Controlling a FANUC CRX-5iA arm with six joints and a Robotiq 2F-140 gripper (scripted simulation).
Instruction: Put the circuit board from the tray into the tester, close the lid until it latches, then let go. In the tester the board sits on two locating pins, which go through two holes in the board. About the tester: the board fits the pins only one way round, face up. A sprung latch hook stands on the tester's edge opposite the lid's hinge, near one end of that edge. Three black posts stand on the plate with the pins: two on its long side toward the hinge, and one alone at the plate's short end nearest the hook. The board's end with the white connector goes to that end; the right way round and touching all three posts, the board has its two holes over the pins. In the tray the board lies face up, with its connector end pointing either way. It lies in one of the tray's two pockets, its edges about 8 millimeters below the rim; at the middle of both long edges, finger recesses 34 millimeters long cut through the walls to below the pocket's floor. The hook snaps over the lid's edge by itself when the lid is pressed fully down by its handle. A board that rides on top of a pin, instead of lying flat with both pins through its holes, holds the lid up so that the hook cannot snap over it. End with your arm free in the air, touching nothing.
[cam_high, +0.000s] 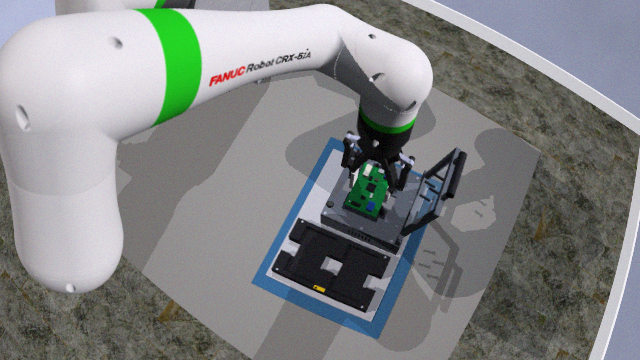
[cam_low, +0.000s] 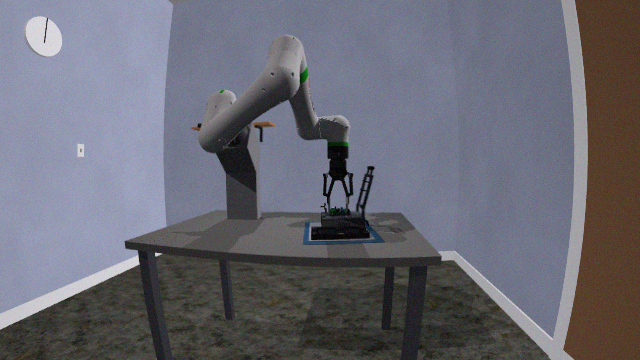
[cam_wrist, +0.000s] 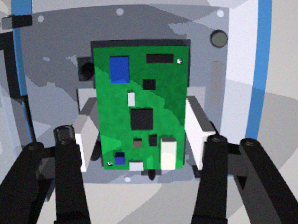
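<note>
Now: hand 2 cm above the green circuit board. The rest, counted from my hand: black latch hook (7 cm behind, 4 cm to the left, 1 cm below); lid (12 cm ahead, 8 cm above, 2 cm to the left).
</note>
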